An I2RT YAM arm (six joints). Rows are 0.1 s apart.
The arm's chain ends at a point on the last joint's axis. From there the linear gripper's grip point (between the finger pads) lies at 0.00 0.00 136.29 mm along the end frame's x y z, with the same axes.
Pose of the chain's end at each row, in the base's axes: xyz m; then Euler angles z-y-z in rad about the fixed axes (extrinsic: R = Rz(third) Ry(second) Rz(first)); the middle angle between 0 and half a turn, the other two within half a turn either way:
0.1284 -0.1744 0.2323 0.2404 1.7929 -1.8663
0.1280 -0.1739 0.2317 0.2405 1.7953 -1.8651
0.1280 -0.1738 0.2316 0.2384 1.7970 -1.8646
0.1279 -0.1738 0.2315 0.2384 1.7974 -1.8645
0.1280 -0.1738 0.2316 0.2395 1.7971 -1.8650
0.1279 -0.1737 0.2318 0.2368 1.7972 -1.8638
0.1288 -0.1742 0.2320 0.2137 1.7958 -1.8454
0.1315 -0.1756 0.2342 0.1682 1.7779 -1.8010
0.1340 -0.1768 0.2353 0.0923 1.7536 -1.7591
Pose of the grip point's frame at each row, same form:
0.0897 -0.3016 0.2023 0.2404 1.7929 -1.8663
0.0895 -0.3011 0.2014 0.2405 1.7953 -1.8651
0.0895 -0.3009 0.2010 0.2384 1.7970 -1.8646
0.0895 -0.3009 0.2009 0.2384 1.7974 -1.8645
0.0895 -0.3009 0.2010 0.2395 1.7971 -1.8650
0.0895 -0.3009 0.2012 0.2368 1.7972 -1.8638
0.0928 -0.3021 0.2016 0.2137 1.7958 -1.8454
0.1011 -0.3055 0.2062 0.1682 1.7779 -1.8010
0.1089 -0.3085 0.2105 0.0923 1.7536 -1.7591

